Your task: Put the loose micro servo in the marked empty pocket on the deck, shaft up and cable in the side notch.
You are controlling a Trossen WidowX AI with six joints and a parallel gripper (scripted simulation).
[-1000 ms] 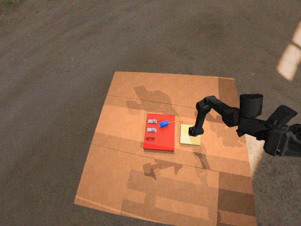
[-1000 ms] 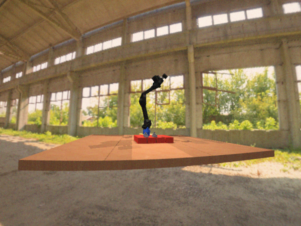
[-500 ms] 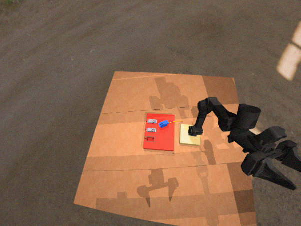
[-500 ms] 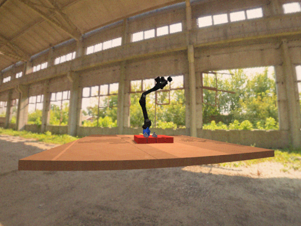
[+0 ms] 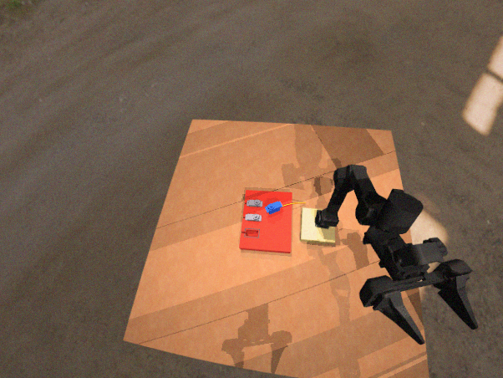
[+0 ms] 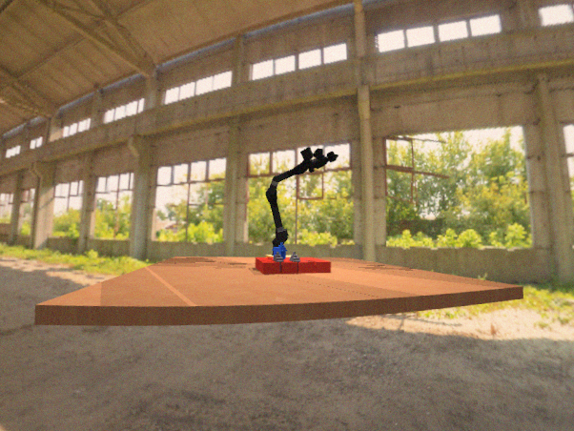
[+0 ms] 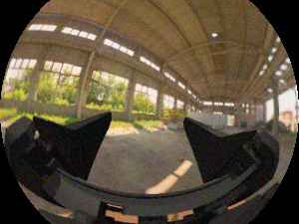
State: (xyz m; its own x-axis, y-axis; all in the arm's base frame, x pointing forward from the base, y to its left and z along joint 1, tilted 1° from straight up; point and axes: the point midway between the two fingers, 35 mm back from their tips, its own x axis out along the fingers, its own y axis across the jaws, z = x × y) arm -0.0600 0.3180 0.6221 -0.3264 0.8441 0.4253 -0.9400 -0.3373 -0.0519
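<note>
My gripper tip is now 30 cm short of the red deck, 34 cm to the left of it and 65 cm above it.
</note>
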